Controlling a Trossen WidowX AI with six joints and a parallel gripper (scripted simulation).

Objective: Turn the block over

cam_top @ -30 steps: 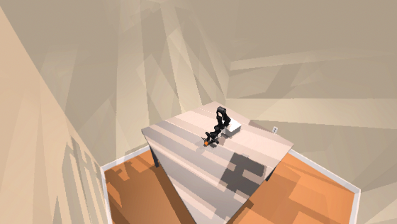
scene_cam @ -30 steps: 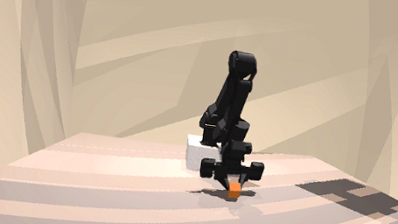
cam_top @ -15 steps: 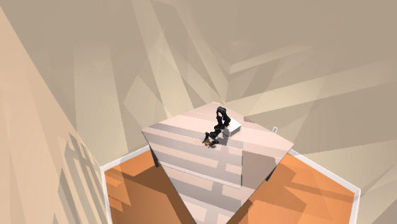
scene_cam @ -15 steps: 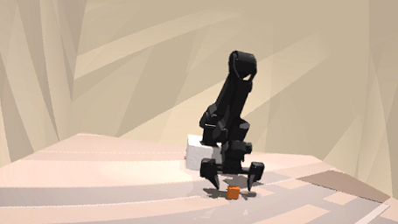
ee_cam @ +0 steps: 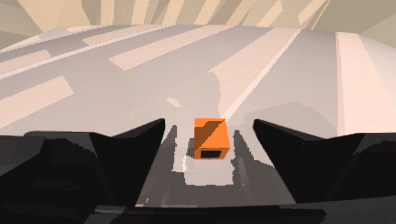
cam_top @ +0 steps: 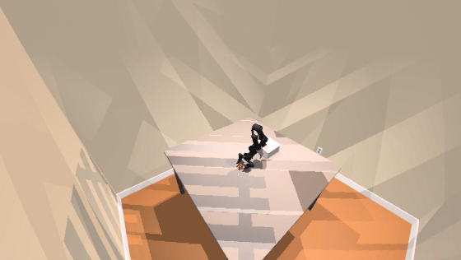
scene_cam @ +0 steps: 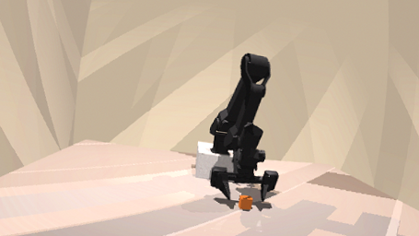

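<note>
Now: the orange block 2 cm behind my gripper tip and 1 cm below it.
</note>
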